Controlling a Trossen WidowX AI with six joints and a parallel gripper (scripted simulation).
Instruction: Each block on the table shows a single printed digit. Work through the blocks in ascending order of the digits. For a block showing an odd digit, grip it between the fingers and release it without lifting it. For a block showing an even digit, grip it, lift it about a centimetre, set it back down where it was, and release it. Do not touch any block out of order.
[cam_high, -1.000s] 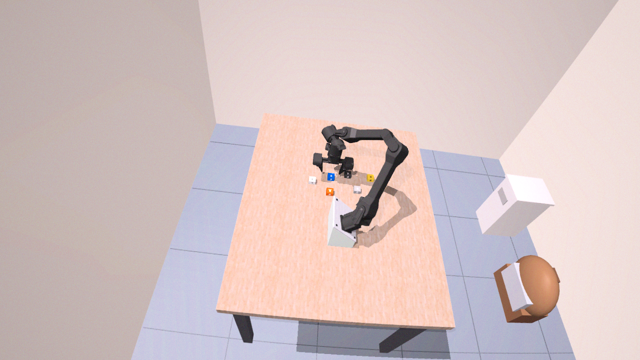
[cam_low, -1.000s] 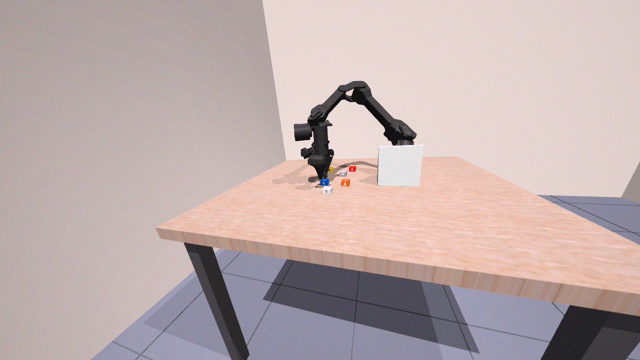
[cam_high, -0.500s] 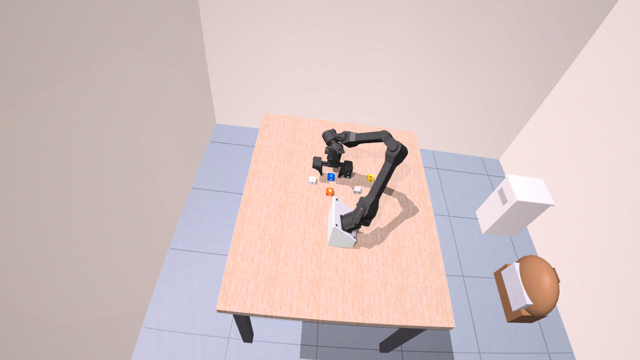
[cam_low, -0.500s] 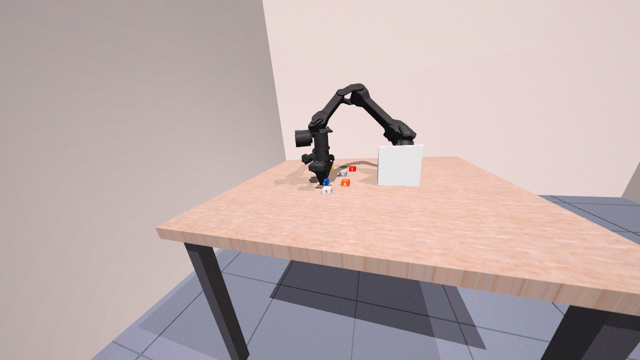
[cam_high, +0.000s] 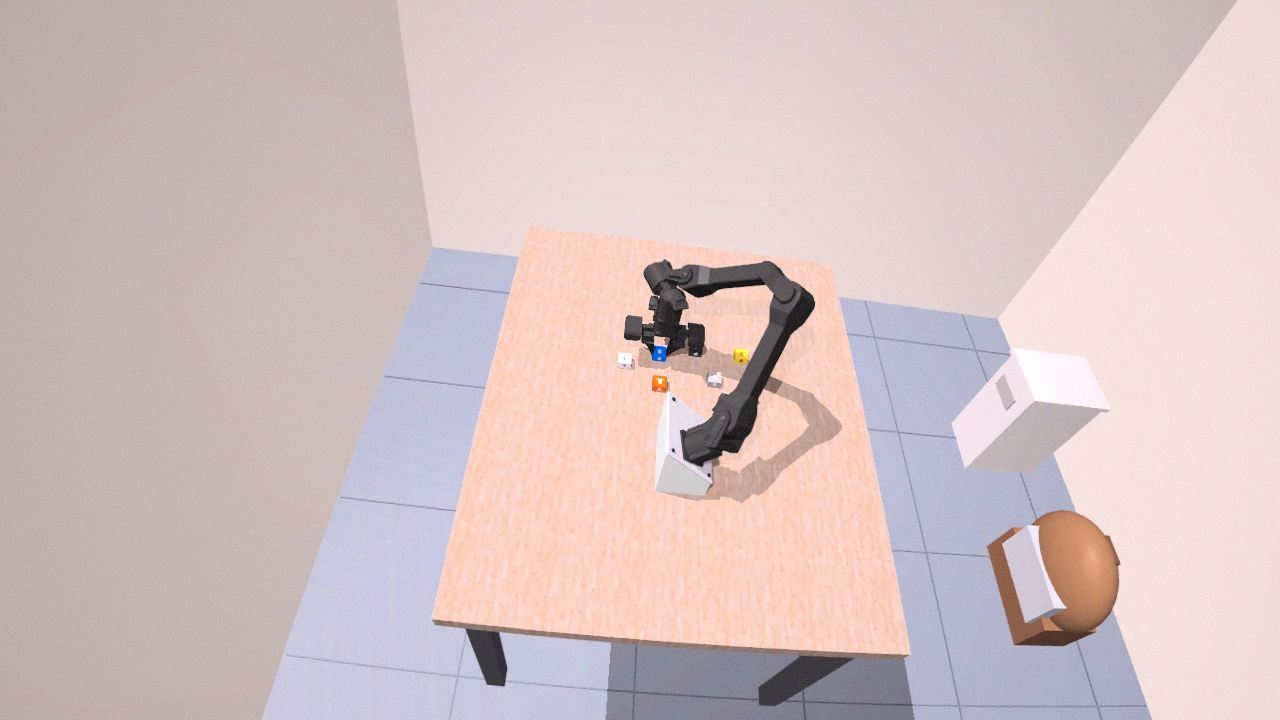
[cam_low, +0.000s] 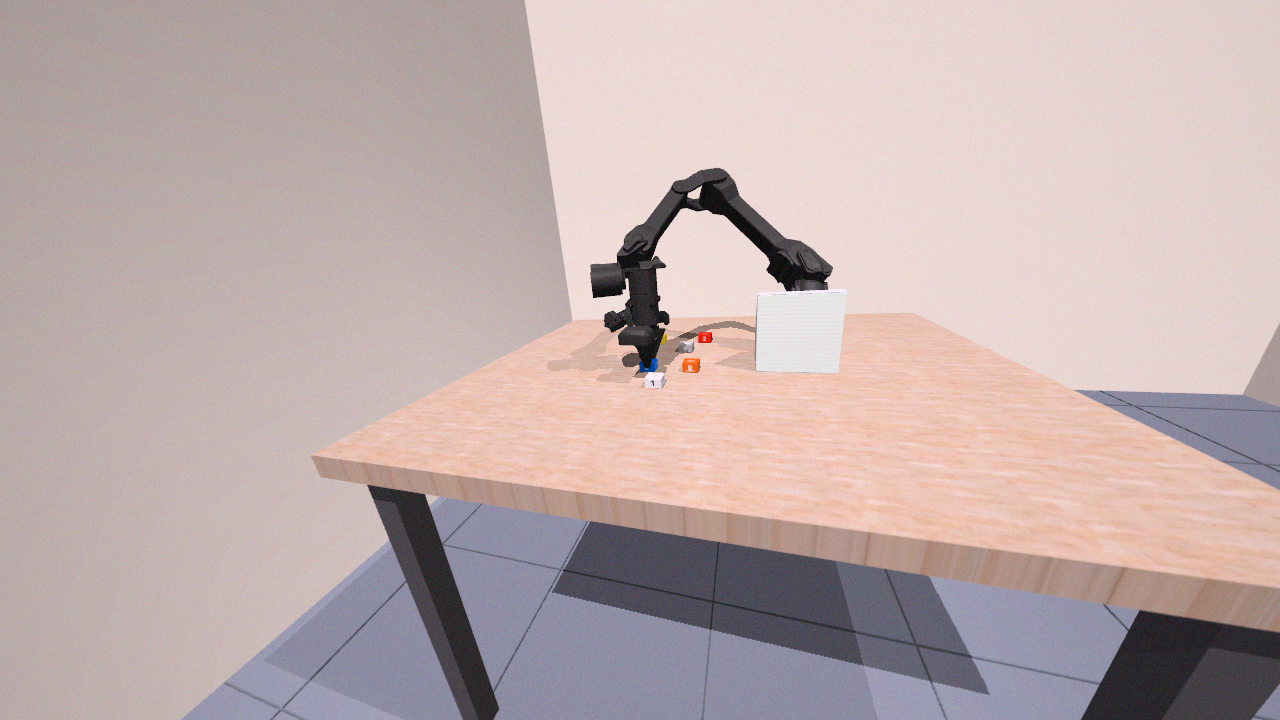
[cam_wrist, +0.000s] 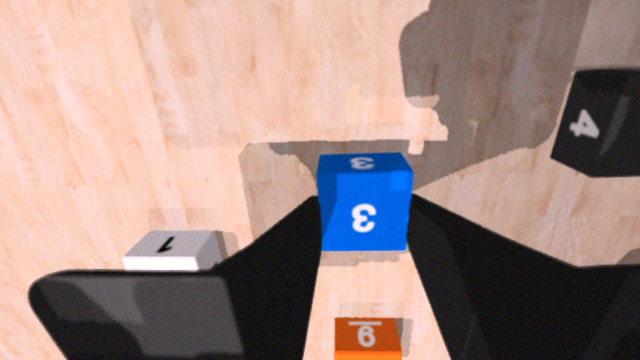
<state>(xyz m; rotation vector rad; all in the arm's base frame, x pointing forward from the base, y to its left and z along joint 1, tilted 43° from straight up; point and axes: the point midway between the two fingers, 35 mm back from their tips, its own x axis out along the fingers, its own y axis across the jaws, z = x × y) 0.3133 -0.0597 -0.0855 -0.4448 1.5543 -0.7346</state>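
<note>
The blue block 3 lies right at my gripper tip. Also, from my gripper tip: black block 4: 2 cm ahead, 9 cm to the right; then orange block: 9 cm behind, 1 cm to the left; then white block 1: 2 cm behind, 9 cm to the left.
</note>
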